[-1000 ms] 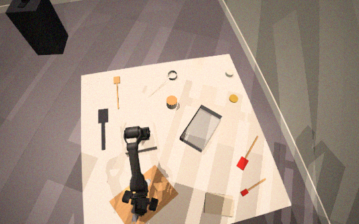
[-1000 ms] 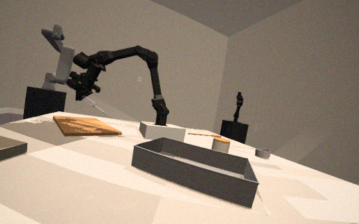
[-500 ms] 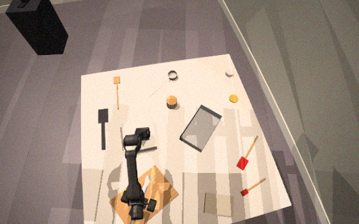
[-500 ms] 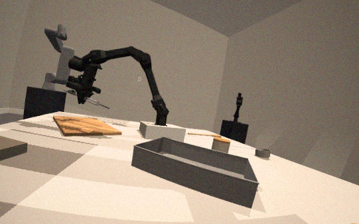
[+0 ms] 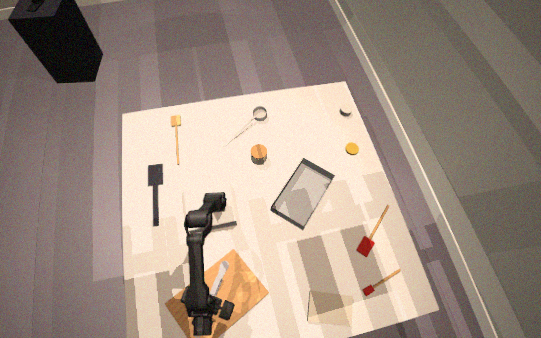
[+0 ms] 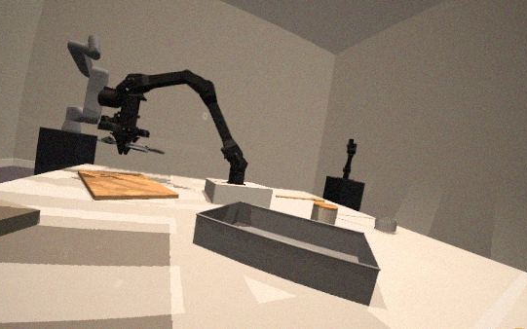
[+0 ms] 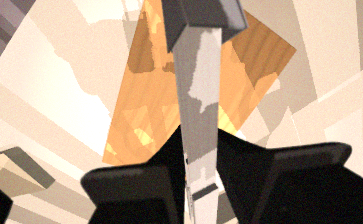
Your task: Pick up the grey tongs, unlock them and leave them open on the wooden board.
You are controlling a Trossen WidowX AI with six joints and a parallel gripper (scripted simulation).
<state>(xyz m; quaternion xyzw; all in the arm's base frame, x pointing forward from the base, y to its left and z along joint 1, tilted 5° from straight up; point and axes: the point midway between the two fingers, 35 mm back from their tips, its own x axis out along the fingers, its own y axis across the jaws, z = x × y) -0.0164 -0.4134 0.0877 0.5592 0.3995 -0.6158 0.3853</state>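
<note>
Now: gripper tip 1 cm short of the wooden board, 2 cm to the right of it and 10 cm above it. Round my gripper tip: roasting tin (42 cm ahead, 47 cm to the left, 8 cm below); then black spatula (29 cm behind, 53 cm to the left, 10 cm below); then pale board (48 cm ahead, 4 cm to the right, 9 cm below).
</note>
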